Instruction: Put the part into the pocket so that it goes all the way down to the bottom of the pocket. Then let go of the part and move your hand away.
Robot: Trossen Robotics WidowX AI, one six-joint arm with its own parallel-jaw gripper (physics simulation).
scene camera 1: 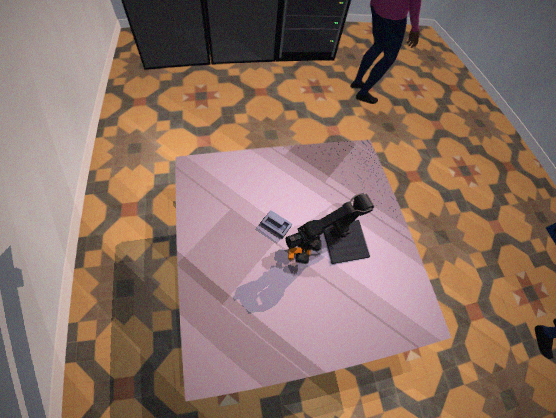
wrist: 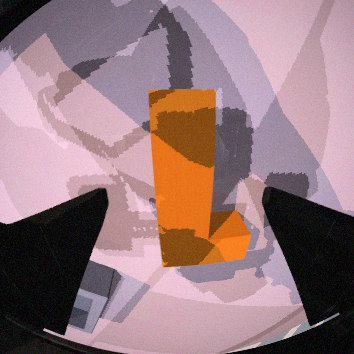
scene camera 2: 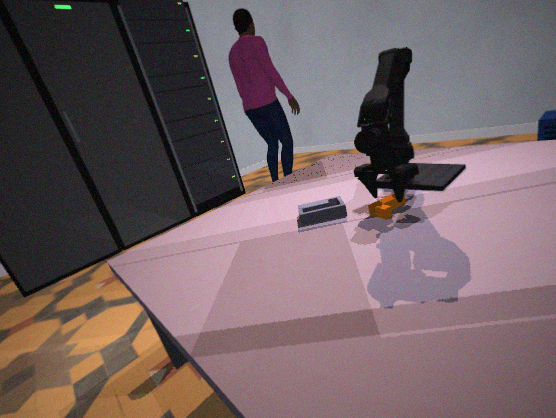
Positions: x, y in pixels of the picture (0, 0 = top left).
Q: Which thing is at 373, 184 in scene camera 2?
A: My gripper.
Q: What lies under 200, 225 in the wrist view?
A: An orange L-shaped part.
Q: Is my gripper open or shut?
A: Open.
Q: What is my gripper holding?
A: Nothing.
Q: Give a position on a grey pocket block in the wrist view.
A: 93, 292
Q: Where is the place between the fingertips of my gripper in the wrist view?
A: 186, 195
